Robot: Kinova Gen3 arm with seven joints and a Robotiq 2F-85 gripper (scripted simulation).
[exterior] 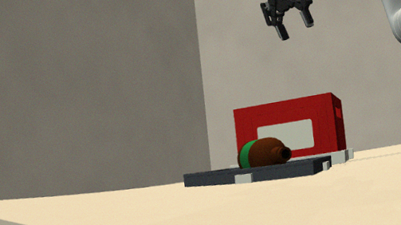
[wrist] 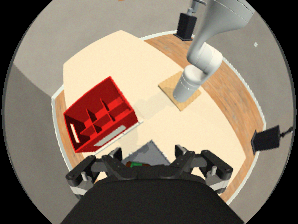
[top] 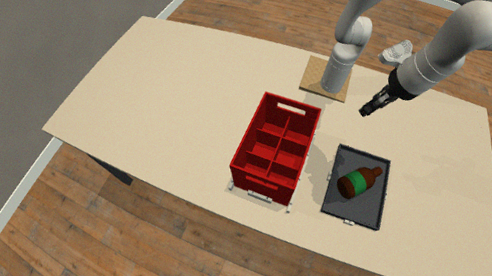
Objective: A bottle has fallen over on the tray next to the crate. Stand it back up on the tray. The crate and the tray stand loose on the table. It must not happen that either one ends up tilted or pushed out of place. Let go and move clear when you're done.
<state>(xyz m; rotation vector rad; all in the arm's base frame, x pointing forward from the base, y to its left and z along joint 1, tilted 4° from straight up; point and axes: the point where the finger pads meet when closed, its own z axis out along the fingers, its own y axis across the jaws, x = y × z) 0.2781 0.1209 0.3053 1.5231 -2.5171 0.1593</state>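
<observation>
My hand is 26 cm above the brown bottle, 9 cm to the right of it and 7 cm short of it. The rest, counted from my hand: dark grey tray (29 cm below, 9 cm to the left, 8 cm ahead); then red crate (22 cm below, 20 cm to the right, 12 cm ahead).
</observation>
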